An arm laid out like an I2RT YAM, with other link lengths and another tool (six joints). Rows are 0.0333 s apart.
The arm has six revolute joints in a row. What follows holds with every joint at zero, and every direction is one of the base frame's. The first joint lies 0.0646 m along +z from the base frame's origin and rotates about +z. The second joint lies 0.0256 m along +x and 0.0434 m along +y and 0.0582 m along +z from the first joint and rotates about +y. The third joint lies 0.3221 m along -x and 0.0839 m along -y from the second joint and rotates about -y. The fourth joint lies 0.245 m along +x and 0.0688 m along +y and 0.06 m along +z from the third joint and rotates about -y. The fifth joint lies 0.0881 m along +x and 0.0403 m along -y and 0.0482 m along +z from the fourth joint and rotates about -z. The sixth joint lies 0.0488 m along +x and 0.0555 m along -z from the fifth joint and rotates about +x. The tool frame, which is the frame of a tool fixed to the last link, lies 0.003 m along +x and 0.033 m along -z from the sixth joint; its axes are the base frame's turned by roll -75.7, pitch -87.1 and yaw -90 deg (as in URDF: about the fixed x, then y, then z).
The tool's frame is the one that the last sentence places.
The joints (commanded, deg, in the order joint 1, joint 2, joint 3, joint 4, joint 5, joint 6), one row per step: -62.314 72.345 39.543 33.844 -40.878 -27.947; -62.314 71.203 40.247 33.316 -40.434 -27.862; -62.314 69.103 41.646 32.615 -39.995 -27.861; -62.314 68.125 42.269 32.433 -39.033 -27.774; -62.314 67.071 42.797 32.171 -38.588 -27.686; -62.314 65.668 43.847 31.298 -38.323 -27.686; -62.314 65.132 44.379 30.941 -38.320 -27.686; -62.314 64.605 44.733 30.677 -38.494 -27.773; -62.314 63.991 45.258 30.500 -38.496 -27.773; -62.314 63.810 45.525 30.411 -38.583 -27.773
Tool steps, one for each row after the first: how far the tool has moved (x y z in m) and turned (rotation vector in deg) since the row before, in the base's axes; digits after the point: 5 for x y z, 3 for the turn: -0.00156 0.00221 0.00888 -1.082 -0.655 -0.442; -0.00289 0.00469 0.01767 -2.463 -1.326 -0.438; -0.00195 0.00199 0.00836 -1.131 -0.780 -0.950; -0.00196 0.00298 0.00783 -1.062 -0.698 -0.433; -0.00251 0.00429 0.01143 -1.381 -0.770 -0.262; -0.00092 0.00174 0.00517 -0.629 -0.331 -0.003; -0.00090 0.00197 0.00415 -0.640 -0.224 0.159; -0.00115 0.00220 0.00589 -0.852 -0.447 0.002; -0.00027 0.00069 0.00241 -0.326 -0.151 0.085
